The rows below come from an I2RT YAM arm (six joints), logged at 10 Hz.
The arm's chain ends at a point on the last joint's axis. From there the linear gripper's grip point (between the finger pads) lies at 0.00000 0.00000 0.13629 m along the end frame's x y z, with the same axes.
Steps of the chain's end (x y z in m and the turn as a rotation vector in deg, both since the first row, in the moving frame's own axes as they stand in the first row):
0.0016 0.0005 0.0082 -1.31 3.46 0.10
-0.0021 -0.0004 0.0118 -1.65 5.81 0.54
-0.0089 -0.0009 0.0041 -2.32 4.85 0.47
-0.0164 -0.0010 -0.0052 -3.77 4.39 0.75
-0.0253 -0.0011 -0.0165 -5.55 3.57 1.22
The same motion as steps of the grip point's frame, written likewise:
0.0098 0.0036 0.0079 -1.31 3.46 0.10
0.0117 0.0036 0.0110 -1.65 5.81 0.54
0.0026 0.0047 0.0035 -2.32 4.85 0.47
-0.0060 0.0080 -0.0059 -3.77 4.39 0.75
-0.0170 0.0122 -0.0174 -5.55 3.57 1.22

